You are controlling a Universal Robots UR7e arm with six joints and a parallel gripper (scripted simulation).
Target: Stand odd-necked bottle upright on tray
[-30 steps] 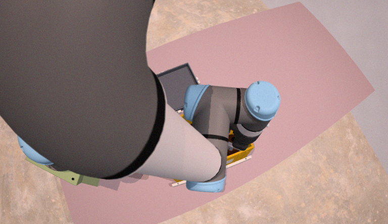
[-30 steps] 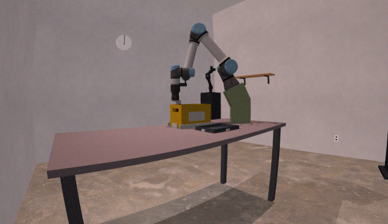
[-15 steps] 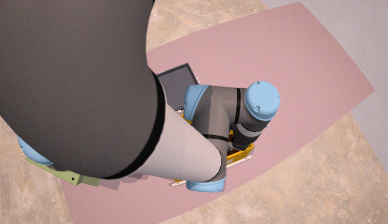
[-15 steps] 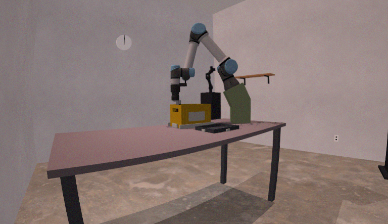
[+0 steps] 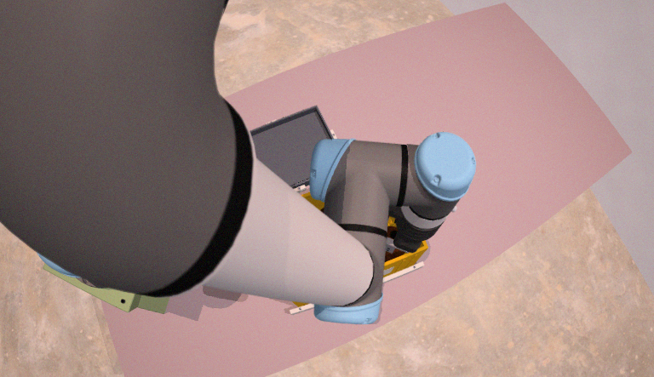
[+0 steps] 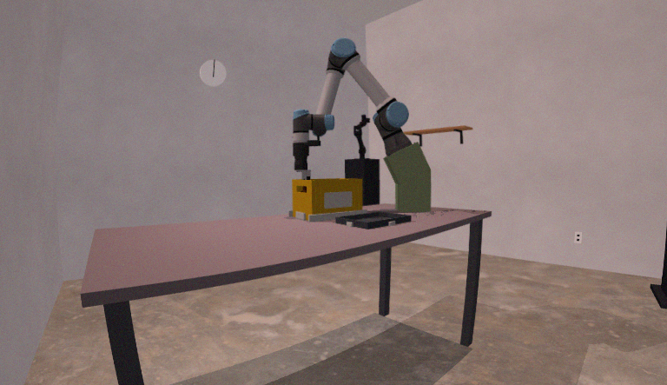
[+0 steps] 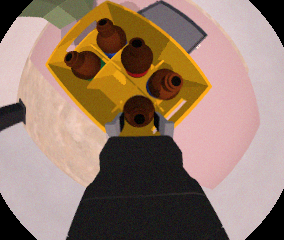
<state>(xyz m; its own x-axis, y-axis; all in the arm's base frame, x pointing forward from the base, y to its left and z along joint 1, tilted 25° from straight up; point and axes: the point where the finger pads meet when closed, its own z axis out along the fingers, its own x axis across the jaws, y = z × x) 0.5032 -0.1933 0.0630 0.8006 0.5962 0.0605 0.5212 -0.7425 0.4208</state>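
Right now my hand is 80 mm above the glass bottle. Also, from my hand: dark tray (340 mm to the left, 160 mm below, 70 mm behind); crate (90 mm below, 80 mm behind, 60 mm to the left).
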